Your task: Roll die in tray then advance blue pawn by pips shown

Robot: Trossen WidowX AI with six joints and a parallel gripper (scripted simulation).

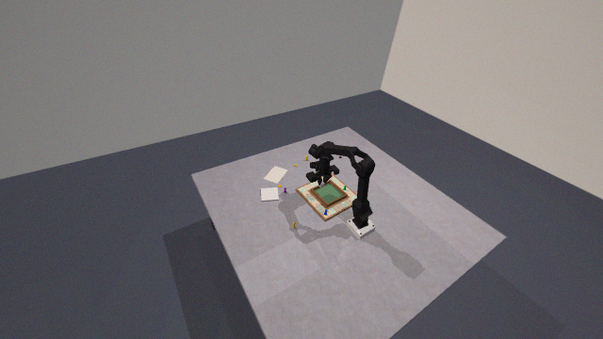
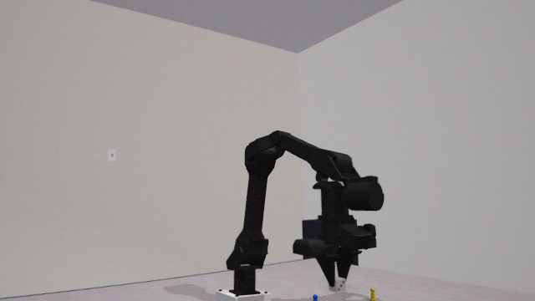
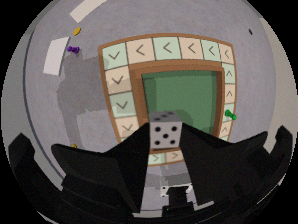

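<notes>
My gripper tip is 140 mm past the blue pawn, 40 mm to the right of it and 70 mm above it. From my gripper tip the other things lie so: white die right at my gripper tip; green tray 10 mm behind, 50 mm to the right, 90 mm below; green pawn 20 mm behind, 170 mm to the right, 70 mm below.
</notes>
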